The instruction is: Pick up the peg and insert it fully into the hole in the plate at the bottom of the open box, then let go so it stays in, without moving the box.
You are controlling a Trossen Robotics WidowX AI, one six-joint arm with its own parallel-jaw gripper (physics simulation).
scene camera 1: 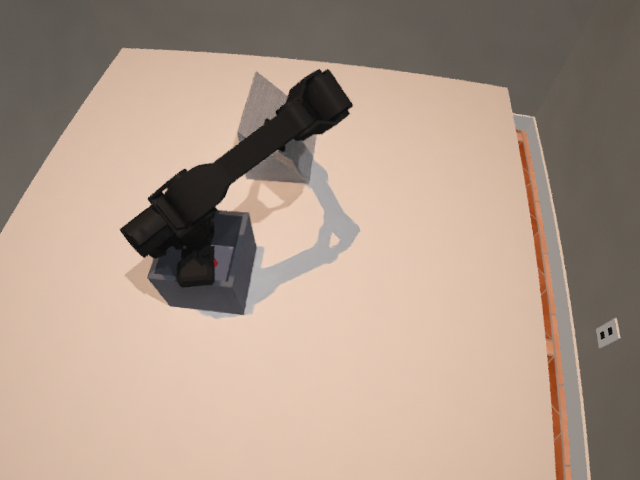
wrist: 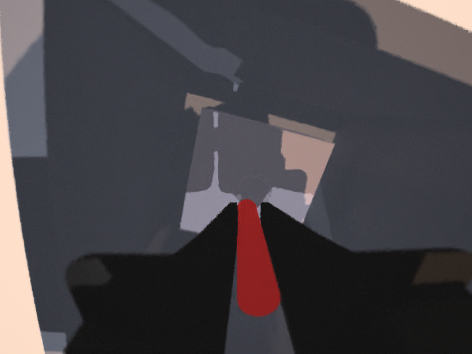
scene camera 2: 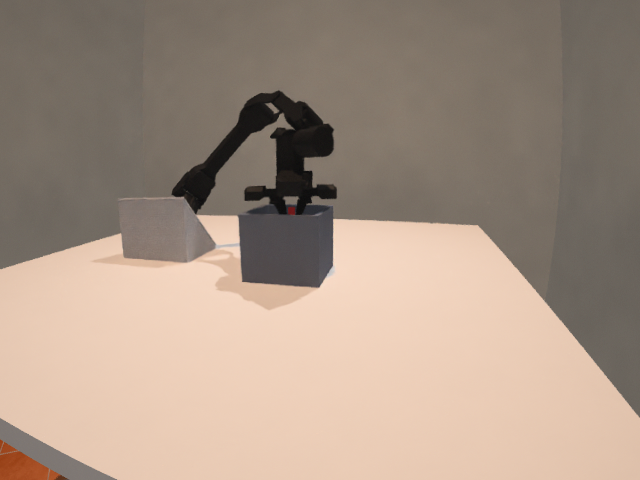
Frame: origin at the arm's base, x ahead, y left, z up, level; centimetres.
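Where they show: gripper, fingertip midpoint: (scene camera 1: 205,259) (wrist: 248,209); arm's base, origin of the base link: (scene camera 2: 179,218).
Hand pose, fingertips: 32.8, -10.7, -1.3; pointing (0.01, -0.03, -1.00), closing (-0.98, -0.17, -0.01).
Observation:
Each offset is from my fingertips to the top centre of the thing, as dx, dy, dz. "*": to the spot under its first point. Level surfaces: height alone.
The open dark blue-grey box @[-0.5, -0.1, +5.1] (scene camera 1: 204,295) (scene camera 2: 281,248) (wrist: 100,200) stands upright on the table. The pale plate @[-0.5, -0.1, -2.6] (scene camera 1: 224,257) (wrist: 202,215) lies at its bottom. My gripper (scene camera 2: 291,211) (wrist: 248,209) points down into the box, shut on the red peg @[-0.1, +0.8, +5.5] (scene camera 1: 215,262) (scene camera 2: 292,210) (wrist: 258,275). In the wrist view the peg's lower end shows between the fingertips, over the plate. A faint round outline @[* -1.3, +0.2, -6.3] (wrist: 256,179) shows on the plate just beyond that end. Whether the peg's tip touches the plate or is in the hole cannot be told. The fingertips are hidden behind the box wall in scene camera 2.
A grey wedge-shaped block (scene camera 1: 258,103) (scene camera 2: 155,227) stands on the table @[dz -8.7] (scene camera 1: 361,361) (scene camera 2: 361,361) behind the box in scene camera 1, under the arm. The box's walls surround the lowered fingers. The arm's shadows fall across the plate and the table.

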